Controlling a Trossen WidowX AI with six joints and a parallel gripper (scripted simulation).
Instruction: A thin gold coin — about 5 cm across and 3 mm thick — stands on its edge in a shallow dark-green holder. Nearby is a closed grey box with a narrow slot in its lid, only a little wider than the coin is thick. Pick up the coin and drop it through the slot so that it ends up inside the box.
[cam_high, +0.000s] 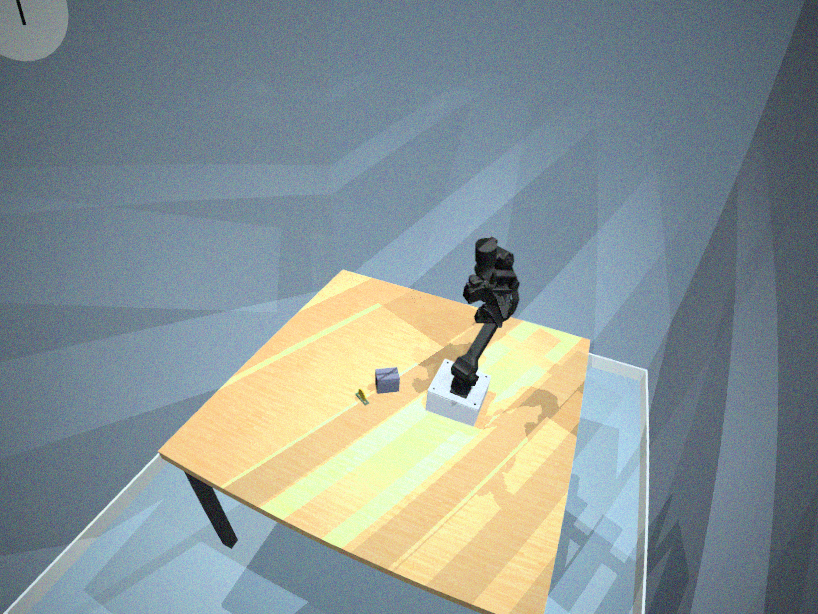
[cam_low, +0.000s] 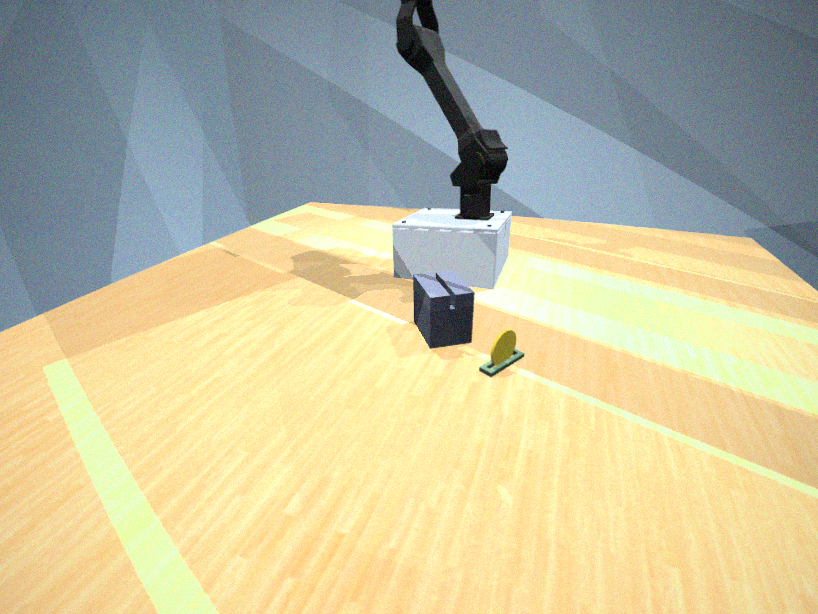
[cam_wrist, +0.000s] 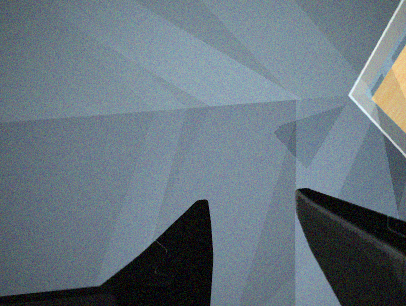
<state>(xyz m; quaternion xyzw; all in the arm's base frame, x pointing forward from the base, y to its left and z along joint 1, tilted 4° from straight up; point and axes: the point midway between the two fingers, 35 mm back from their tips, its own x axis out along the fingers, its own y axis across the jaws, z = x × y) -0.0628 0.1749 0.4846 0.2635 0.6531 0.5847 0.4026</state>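
The gold coin lies 550 mm below my gripper tip, 450 mm ahead of it and 60 mm to the right of it.
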